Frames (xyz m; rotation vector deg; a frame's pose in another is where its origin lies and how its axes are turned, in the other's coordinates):
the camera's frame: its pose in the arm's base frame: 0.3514 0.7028 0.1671 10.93 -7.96 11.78
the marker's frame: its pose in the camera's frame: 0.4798 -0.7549 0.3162 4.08 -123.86 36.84
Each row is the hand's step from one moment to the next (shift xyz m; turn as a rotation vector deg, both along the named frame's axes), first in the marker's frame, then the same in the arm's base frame.
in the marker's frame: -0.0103 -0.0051 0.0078 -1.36 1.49 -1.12
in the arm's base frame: 0.0054 -0.0071 -0.0106 1.02 1.98 -0.59
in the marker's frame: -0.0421 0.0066 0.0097 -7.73 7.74 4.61
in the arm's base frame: 0.0231 0.0055 -0.0367 0.11 5.28 -10.63
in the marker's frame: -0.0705 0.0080 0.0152 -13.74 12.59 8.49
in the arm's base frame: 0.0405 0.0071 -0.0598 0.49 8.23 -18.74
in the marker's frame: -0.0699 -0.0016 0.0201 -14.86 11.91 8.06
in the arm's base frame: 0.0413 -0.0037 -0.0598 1.82 7.98 -18.99
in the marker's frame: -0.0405 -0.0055 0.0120 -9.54 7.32 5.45
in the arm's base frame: 0.0255 -0.0063 -0.0335 1.15 4.70 -12.28
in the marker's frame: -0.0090 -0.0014 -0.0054 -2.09 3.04 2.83
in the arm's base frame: 0.0101 0.0024 -0.0019 -1.21 1.48 -4.24
